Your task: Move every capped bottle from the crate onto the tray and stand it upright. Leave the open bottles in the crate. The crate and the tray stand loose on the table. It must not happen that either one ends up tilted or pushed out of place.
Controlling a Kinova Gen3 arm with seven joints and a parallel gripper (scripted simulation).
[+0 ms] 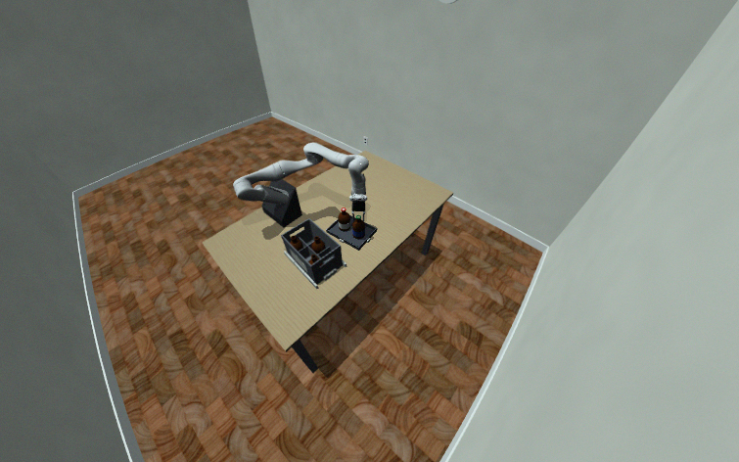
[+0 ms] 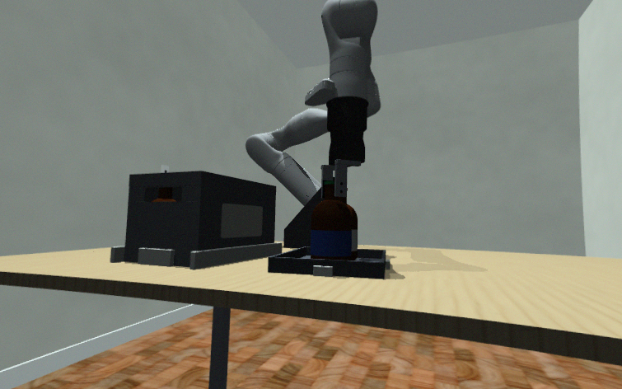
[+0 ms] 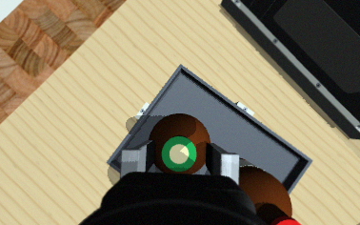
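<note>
Right now the green-capped bottle is 6 cm below my hand. The rest, counted from my hand: black tray 5 cm behind, 1 cm to the right, 14 cm below; dark crate 7 cm behind, 30 cm to the right, 6 cm below.
</note>
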